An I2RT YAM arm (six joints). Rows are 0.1 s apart.
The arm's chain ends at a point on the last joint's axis. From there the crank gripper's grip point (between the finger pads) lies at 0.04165 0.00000 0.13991 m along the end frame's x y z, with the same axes.
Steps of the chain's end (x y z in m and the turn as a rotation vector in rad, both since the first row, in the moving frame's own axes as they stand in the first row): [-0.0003, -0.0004, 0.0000, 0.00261, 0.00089, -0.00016]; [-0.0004, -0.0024, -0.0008, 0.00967, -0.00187, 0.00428]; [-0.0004, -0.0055, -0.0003, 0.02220, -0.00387, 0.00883]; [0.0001, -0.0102, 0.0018, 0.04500, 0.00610, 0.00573]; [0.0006, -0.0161, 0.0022, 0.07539, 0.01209, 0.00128]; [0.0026, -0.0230, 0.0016, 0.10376, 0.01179, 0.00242]
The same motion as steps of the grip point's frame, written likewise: [-0.0002, -0.0008, 0.0000, 0.00261, 0.00089, -0.00016]; [-0.0007, -0.0036, -0.0007, 0.00967, -0.00187, 0.00428]; [-0.0009, -0.0082, -0.0002, 0.02220, -0.00387, 0.00883]; [0.0010, -0.0162, 0.0014, 0.04500, 0.00610, 0.00573]; [0.0023, -0.0266, 0.0013, 0.07539, 0.01209, 0.00128]; [0.0043, -0.0374, 0.0004, 0.10376, 0.01179, 0.00242]
